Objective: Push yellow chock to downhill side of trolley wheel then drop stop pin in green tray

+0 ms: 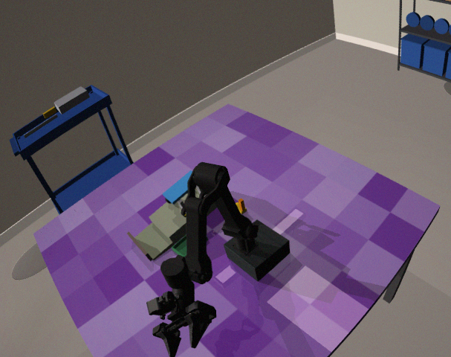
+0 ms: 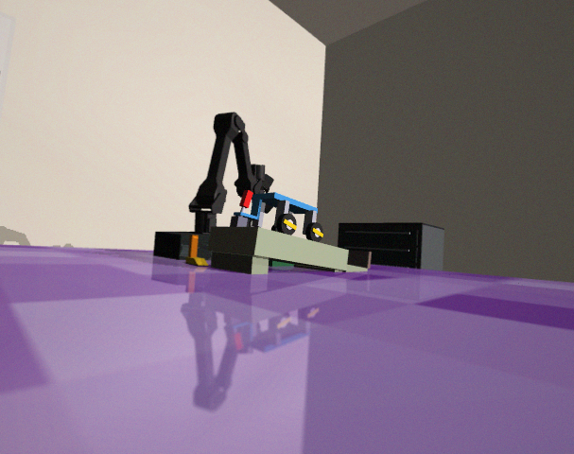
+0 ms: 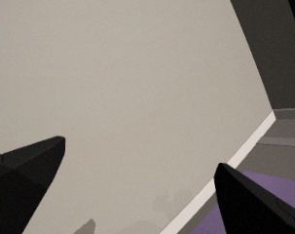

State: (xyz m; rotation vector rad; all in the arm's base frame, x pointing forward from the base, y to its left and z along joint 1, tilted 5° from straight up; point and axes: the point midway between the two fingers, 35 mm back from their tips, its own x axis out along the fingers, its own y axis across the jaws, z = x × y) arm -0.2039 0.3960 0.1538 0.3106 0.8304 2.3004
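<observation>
Now: the red-headed stop pin 530 mm to the right of my gripper tip, 520 mm ahead of it and 140 mm below it. Round my gripper tip: brown lip: 570 mm ahead, 240 mm below, 180 mm to the right; then green tray: 430 mm ahead, 320 mm to the right, 270 mm below; then blue trolley: 550 mm ahead, 440 mm to the right, 160 mm below.
</observation>
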